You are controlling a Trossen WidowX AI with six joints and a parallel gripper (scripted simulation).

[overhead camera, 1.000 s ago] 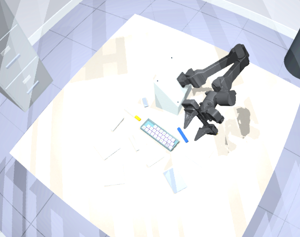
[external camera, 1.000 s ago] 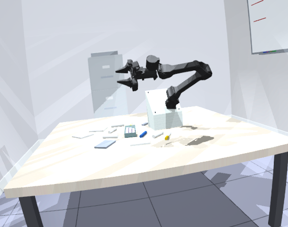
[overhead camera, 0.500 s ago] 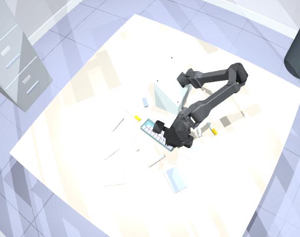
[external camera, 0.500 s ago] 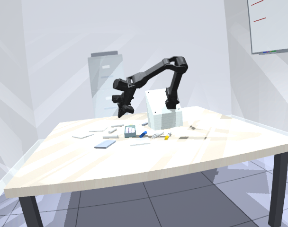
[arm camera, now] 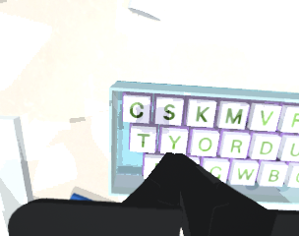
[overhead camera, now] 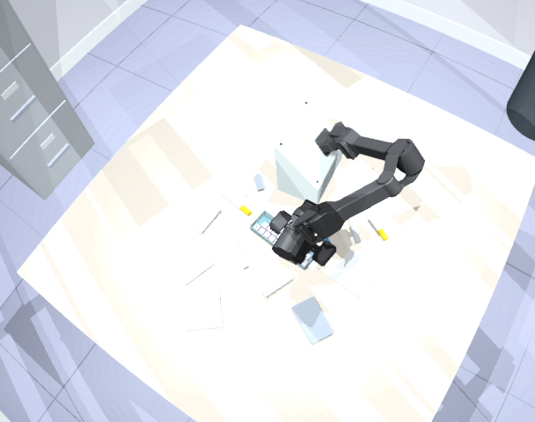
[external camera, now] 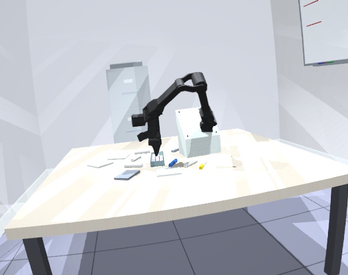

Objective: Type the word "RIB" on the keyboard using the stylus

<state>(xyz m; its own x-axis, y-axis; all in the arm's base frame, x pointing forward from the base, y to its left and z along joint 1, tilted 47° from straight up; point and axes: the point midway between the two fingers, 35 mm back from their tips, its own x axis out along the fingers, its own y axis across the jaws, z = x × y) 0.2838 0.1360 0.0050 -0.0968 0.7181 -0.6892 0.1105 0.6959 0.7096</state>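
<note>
Right now my gripper tip is 90 mm past the blue stylus, 10 mm to the right of it and 30 mm above it. The rest, counted from my gripper tip: small grey block (140 mm behind, 240 mm to the right, 40 mm below).
</note>
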